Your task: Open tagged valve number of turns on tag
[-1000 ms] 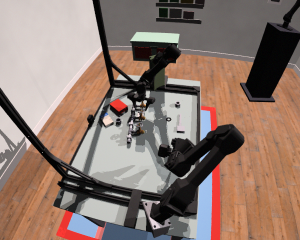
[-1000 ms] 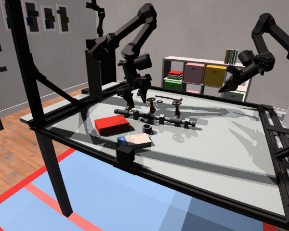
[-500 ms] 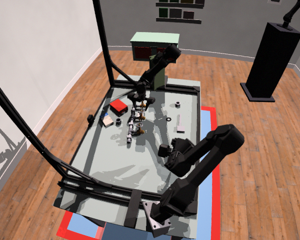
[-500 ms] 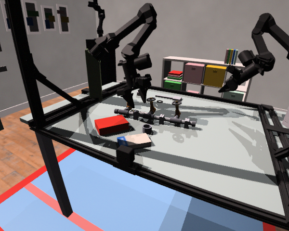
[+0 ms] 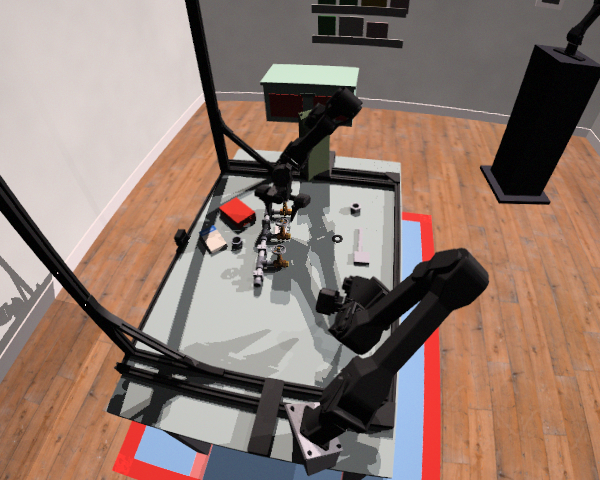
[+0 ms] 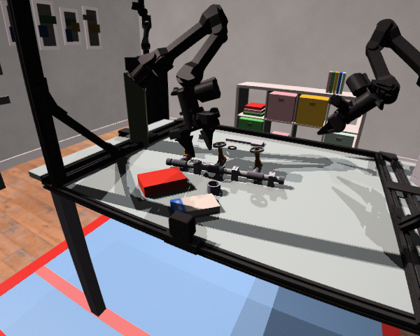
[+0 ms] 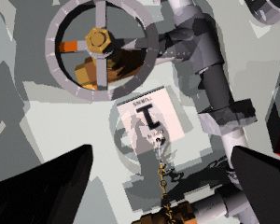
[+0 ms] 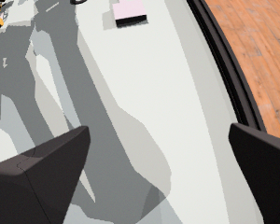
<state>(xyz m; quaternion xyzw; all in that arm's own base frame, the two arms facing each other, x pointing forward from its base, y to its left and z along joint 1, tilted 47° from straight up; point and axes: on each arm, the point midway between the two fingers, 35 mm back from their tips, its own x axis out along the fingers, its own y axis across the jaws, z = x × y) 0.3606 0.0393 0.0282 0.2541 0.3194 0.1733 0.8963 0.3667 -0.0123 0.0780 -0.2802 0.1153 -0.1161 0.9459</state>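
The white tag is 2 cm to the right of my left hand and 7 cm below it. The rest, counted from my left hand: nut (27 cm ahead, 8 cm to the left, 7 cm below); grey flat piece (27 cm ahead, 12 cm to the right, 7 cm below); red box (17 cm behind, 5 cm to the left, 6 cm below).
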